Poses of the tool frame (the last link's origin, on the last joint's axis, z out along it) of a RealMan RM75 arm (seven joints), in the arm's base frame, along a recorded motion.
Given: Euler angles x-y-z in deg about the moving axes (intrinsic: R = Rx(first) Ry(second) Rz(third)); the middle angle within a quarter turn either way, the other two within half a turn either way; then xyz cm.
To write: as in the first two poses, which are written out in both.
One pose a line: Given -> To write
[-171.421 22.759 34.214 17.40 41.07 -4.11] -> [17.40 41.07 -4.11 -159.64 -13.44 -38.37]
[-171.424 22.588 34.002 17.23 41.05 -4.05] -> [17.23 41.05 -4.05 -159.79 -13.38 -38.11]
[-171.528 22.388 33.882 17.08 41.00 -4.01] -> [17.08 41.00 -4.01 -160.03 -13.33 -37.92]
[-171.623 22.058 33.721 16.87 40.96 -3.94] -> [16.87 40.96 -3.94 -160.35 -13.19 -37.65]
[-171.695 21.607 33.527 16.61 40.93 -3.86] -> [16.61 40.93 -3.86 -160.73 -12.94 -37.32]
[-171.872 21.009 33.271 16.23 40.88 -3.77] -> [16.23 40.88 -3.77 -161.29 -12.66 -36.87]
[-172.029 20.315 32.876 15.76 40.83 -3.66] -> [15.76 40.83 -3.66 -161.93 -12.33 -36.27]
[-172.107 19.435 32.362 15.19 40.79 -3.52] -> [15.19 40.79 -3.52 -162.62 -11.82 -35.53]
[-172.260 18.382 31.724 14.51 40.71 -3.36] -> [14.51 40.71 -3.36 -163.48 -11.24 -34.62]
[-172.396 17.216 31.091 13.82 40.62 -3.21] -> [13.82 40.62 -3.21 -164.37 -10.54 -33.69]
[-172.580 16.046 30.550 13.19 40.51 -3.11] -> [13.19 40.51 -3.11 -165.27 -9.81 -32.87]
